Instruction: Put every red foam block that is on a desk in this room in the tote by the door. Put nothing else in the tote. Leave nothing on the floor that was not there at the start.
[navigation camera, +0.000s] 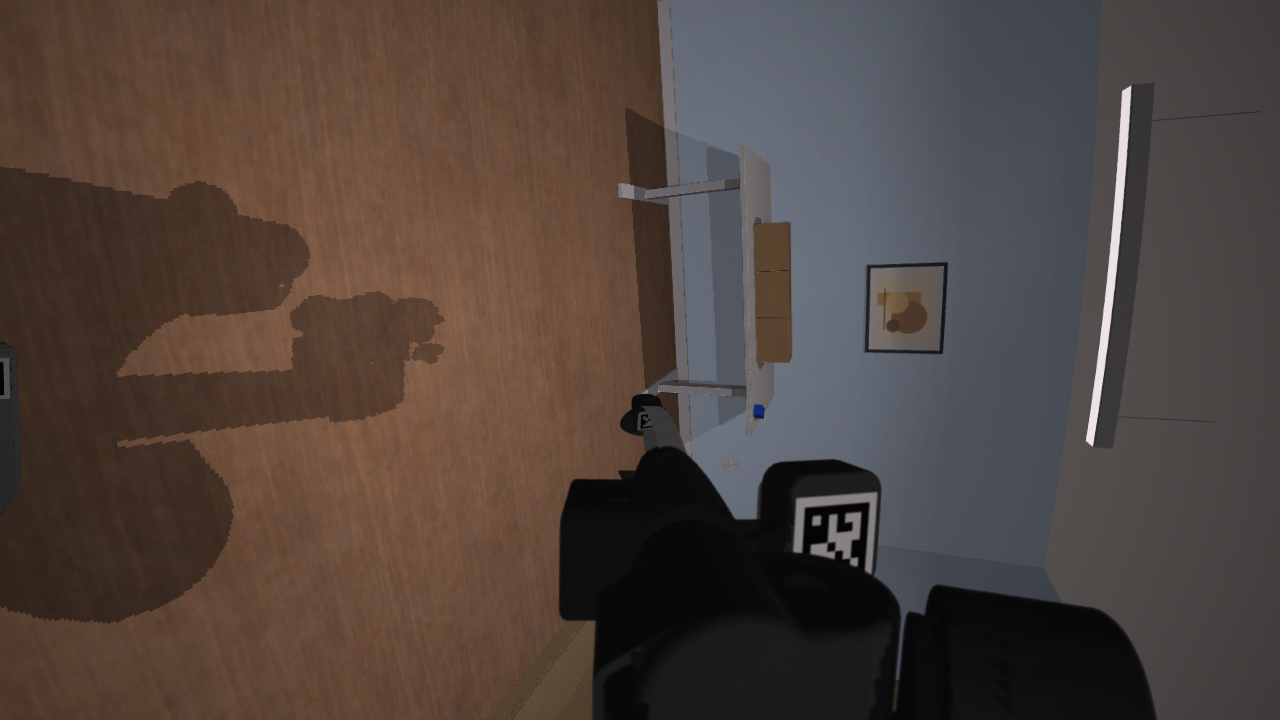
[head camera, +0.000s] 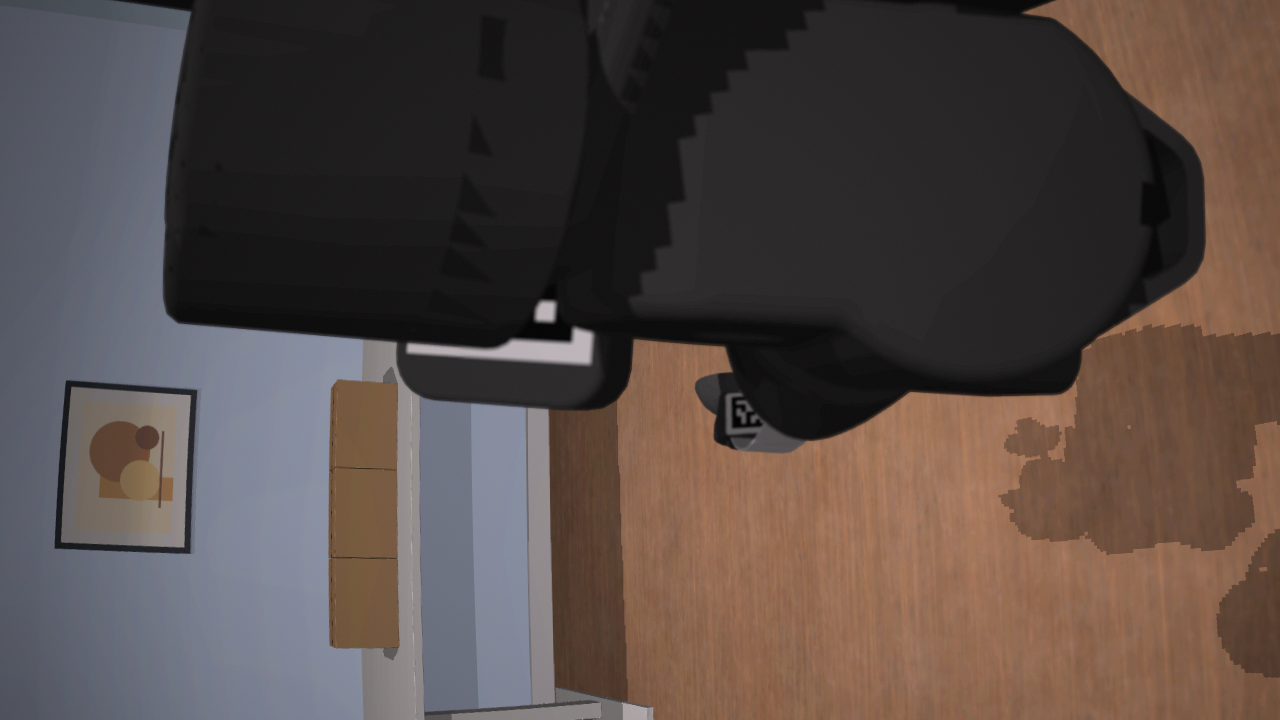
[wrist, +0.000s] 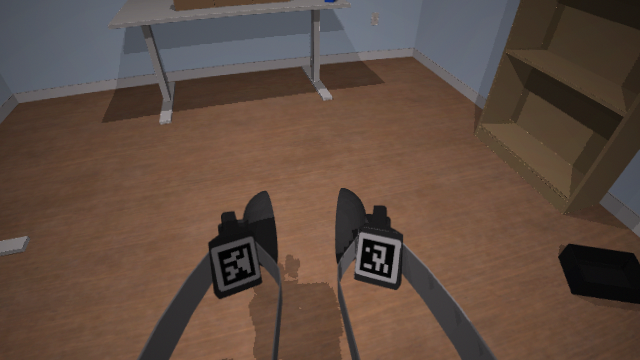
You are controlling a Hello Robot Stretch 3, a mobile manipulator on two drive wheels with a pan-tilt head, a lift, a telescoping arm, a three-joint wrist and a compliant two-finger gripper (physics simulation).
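Frame: origin at the robot's base, x ahead, y left, z up, level; millimetres.
Seen in the pictures: gripper, fingertip midpoint: point(navigation camera: 642, 443) point(wrist: 304, 216).
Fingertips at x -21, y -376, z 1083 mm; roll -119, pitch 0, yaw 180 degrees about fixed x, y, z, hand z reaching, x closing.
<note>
Pixels of each thing's middle, then the offset from my fingertips to it. "spot": a spot on its surface instead. Level surfaces: height alone.
- white desk at its surface level: 362 mm down
- black open-topped container at the middle of its body: point(wrist: 603, 273) 1313 mm back, 497 mm right, 1032 mm down
- pale flat bar end at a spot on its surface: point(wrist: 14, 245) spot: 1400 mm ahead, 859 mm right, 1057 mm down
No red foam block shows in these views. A white desk point(head camera: 380, 685) point(navigation camera: 748, 268) point(wrist: 145, 14) stands against the blue wall. A small blue block point(navigation camera: 759, 411) point(wrist: 330, 1) lies near one end of its top. My gripper point(wrist: 304, 216) is open and empty, above the floor and well short of that desk. One fingertip also shows in the head and navigation views, past the dark wrist. A black open-topped container point(wrist: 569, 272) sits on the floor at the right edge of the wrist view. I cannot tell whether it is the tote, and no door shows.
A row of brown boxes point(head camera: 364, 513) point(navigation camera: 773, 293) point(wrist: 200, 4) stands on the desk. A brown bookshelf point(wrist: 595, 185) stands at the right. A pale flat bar end point(wrist: 14, 245) lies on the floor at the left. My wrist and arm hide much of the head view.
</note>
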